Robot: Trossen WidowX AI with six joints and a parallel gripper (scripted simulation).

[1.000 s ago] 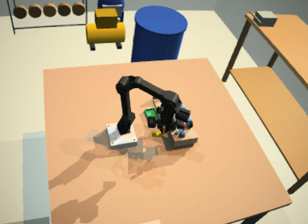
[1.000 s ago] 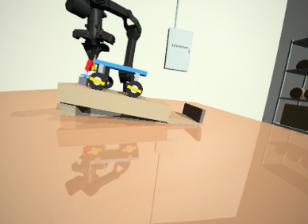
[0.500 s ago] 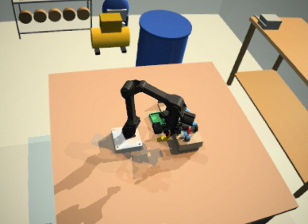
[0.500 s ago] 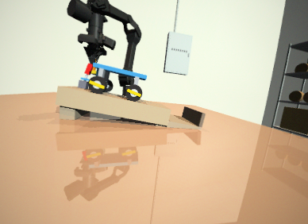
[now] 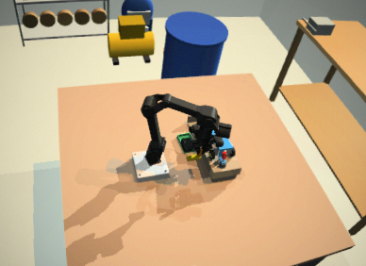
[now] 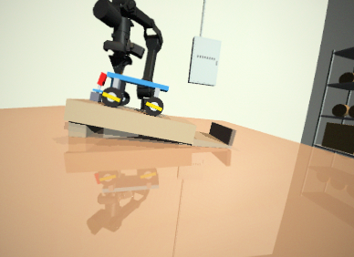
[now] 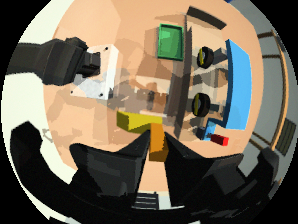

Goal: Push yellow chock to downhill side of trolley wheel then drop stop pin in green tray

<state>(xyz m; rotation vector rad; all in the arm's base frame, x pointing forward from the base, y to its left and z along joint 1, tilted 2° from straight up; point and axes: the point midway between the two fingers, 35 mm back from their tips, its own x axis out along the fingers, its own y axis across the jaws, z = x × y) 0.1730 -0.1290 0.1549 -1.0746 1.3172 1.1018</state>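
Now: the blue-decked trolley 16 cm ahead of my gripper tip, 6 cm to the left of it and 6 cm below it. Also, from my gripper tip: yellow chock: 2 cm behind, 1 cm below; then red-headed stop pin: 12 cm ahead, 4 cm to the right, 4 cm below.
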